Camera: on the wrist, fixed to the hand. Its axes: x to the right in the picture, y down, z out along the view.
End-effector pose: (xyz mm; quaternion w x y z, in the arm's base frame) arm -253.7 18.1 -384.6 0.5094 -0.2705 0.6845 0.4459
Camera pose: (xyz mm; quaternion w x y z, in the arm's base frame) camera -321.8 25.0 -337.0 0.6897 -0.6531 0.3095 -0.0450
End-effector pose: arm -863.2 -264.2 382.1 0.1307 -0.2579 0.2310 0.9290
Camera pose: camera -860.6 -345.8 398.8 0.7470 -0.3326 0.0070 0.5756
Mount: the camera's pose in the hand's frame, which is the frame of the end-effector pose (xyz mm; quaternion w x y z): -21.3 75.2 -28.9 0.7198 0.0227 -0.0111 -0.6938
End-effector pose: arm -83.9 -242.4 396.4 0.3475 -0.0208 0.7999 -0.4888
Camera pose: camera -61.4 -173.1 356.0 0.0796 0.5675 -0.5464 0.6108
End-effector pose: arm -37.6 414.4 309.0 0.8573 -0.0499 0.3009 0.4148
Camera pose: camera -117.2 439.2 309.7 0.9093 -0.2206 0.1819 -0.3025
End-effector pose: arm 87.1 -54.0 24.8 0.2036 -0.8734 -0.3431 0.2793
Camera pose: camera 128.8 -125.2 13.1 0.3563 -0.3829 -0.8488 0.0773
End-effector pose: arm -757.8 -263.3 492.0 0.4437 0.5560 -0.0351 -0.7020
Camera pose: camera -690.7 -281.8 537.8 0.1807 -0.4268 -0.3396 0.8185
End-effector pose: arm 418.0 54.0 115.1 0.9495 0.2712 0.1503 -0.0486
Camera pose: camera 403.3 133.3 136.0 0.6452 0.1119 0.2847 -0.7001
